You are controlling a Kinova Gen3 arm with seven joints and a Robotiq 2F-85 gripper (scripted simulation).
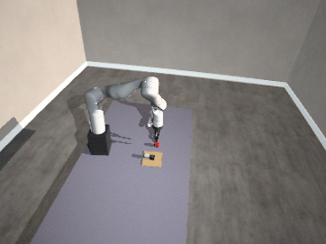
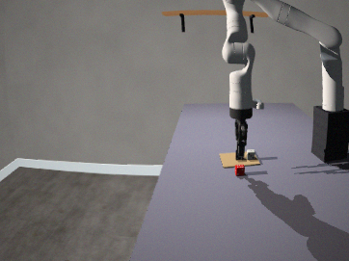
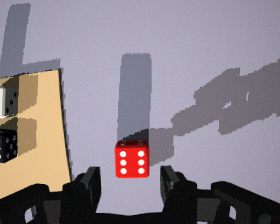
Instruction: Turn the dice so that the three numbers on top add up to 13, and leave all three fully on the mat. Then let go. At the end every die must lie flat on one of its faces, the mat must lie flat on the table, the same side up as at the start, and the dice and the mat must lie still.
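My gripper is now 7 cm above the red die. Also, from my hand: black die 1 cm behind, 14 cm to the right, 7 cm below; then tan mat 1 cm behind, 14 cm to the right, 9 cm below; then white die 5 cm behind, 14 cm to the right, 7 cm below.
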